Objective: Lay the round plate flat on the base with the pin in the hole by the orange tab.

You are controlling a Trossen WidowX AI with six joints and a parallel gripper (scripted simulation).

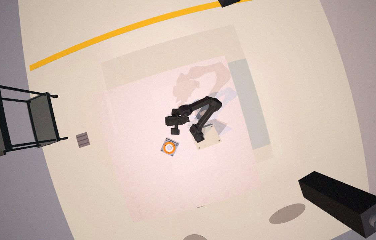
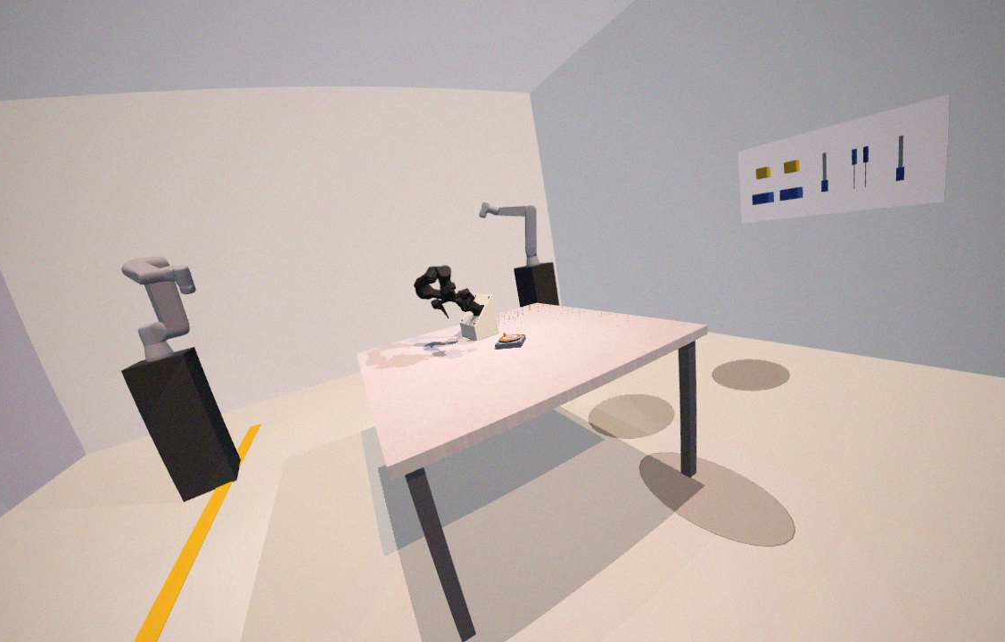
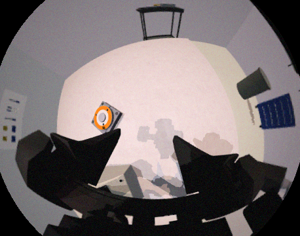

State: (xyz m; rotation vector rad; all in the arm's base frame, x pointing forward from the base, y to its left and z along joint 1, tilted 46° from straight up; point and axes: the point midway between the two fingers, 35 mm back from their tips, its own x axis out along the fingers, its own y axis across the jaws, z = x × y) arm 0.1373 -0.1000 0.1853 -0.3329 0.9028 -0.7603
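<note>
Now: the round plate 19 cm to the left of my gripper tip, 15 cm below it and 10 cm ahead of it. From my gripper tip the other things lie so: grey base (19 cm to the left, 16 cm below, 13 cm ahead).
</note>
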